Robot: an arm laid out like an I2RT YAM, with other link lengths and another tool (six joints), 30 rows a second.
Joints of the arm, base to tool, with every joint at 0 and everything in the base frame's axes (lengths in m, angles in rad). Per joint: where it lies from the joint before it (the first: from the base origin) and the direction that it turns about. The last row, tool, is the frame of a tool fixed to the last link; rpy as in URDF.
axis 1: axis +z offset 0 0 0.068
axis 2: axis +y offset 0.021 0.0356 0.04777
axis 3: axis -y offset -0.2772 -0.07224 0
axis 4: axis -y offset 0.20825 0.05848 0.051
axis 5: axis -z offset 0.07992 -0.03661 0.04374
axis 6: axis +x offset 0.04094 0 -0.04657
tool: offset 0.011 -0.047 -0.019 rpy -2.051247 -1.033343 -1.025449
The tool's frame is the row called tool.
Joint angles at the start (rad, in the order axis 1, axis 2, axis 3, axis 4, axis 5, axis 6): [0.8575, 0.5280, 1.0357, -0.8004, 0.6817, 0.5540]
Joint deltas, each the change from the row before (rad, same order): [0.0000, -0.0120, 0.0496, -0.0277, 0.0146, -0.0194]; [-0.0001, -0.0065, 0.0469, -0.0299, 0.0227, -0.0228]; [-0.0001, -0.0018, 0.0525, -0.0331, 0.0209, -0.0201]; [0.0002, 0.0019, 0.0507, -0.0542, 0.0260, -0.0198]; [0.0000, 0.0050, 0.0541, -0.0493, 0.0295, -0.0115]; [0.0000, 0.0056, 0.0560, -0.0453, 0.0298, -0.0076]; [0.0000, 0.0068, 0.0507, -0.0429, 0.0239, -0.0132]
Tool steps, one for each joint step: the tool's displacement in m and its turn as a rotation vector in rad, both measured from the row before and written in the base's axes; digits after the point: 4 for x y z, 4 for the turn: [-0.0057, -0.0079, 0.0103, 0.0043, -0.0280, -0.0100]; [-0.0054, -0.0079, 0.0093, -0.0081, -0.0226, -0.0179]; [-0.0055, -0.0078, 0.0097, -0.0067, -0.0197, -0.0171]; [-0.0061, -0.0085, 0.0072, -0.0272, -0.0025, -0.0221]; [-0.0061, -0.0081, 0.0078, -0.0157, -0.0055, -0.0270]; [-0.0063, -0.0080, 0.0079, -0.0079, -0.0085, -0.0280]; [-0.0055, -0.0072, 0.0069, -0.0156, -0.0046, -0.0215]
